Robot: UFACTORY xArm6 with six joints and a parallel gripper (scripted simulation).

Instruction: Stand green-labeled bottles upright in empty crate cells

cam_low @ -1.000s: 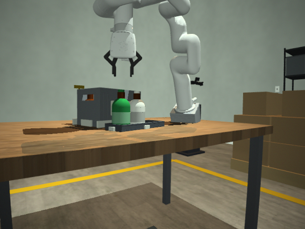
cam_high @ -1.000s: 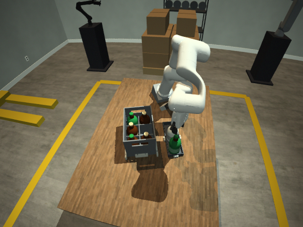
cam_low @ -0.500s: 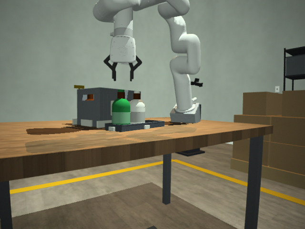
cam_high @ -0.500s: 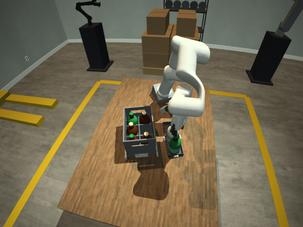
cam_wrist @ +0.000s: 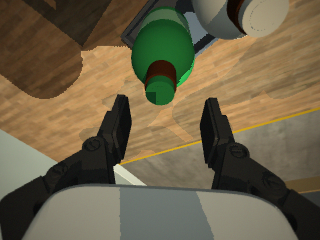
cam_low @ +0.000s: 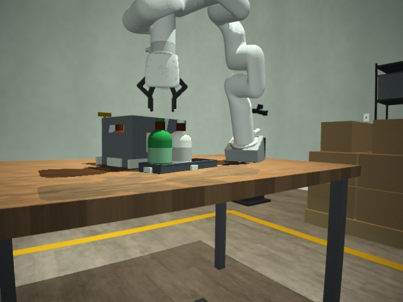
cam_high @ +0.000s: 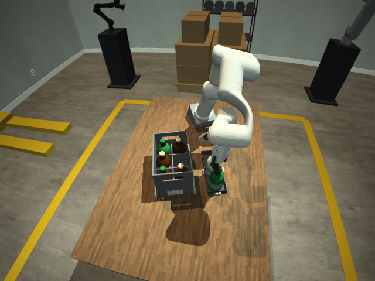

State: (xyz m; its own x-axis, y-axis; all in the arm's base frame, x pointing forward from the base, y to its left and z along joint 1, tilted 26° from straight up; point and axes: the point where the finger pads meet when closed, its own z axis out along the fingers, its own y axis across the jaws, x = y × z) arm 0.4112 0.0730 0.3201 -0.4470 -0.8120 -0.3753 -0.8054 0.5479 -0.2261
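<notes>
The white-labeled bottle lies 8 cm behind my hand, 3 cm to the right of it and 11 cm below it. Round my hand: tray: 8 cm behind, 2 cm to the right, 19 cm below; grey crate: 5 cm behind, 24 cm to the right, 12 cm below.
</notes>
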